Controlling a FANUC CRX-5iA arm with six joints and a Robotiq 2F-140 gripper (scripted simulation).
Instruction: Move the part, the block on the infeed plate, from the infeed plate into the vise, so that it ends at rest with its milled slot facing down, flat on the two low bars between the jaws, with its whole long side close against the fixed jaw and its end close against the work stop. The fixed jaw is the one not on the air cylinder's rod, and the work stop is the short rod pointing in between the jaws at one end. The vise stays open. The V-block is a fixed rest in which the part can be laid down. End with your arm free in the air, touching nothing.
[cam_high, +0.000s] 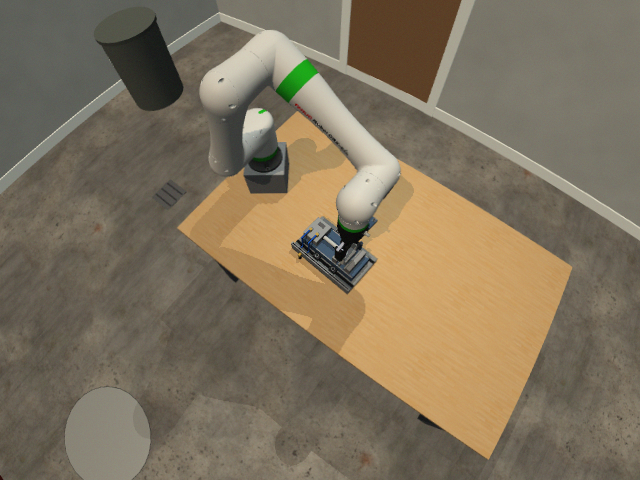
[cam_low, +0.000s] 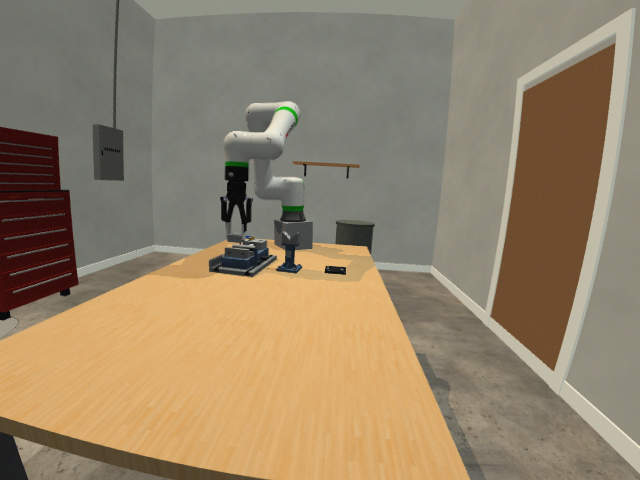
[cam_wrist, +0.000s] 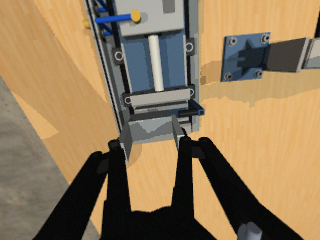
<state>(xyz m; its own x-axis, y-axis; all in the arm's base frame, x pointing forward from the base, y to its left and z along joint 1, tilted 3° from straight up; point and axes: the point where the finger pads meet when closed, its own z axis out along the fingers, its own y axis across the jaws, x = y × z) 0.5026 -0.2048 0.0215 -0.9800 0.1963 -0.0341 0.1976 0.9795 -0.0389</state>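
Right now the fixed jaw is 30 mm ahead of my hand, 10 mm to the left of it and 80 mm below it. Round my hand: work stop 10 mm ahead, 60 mm to the left, 70 mm below; then moving jaw 30 mm behind, 30 mm to the left, 80 mm below; then part 30 mm below.
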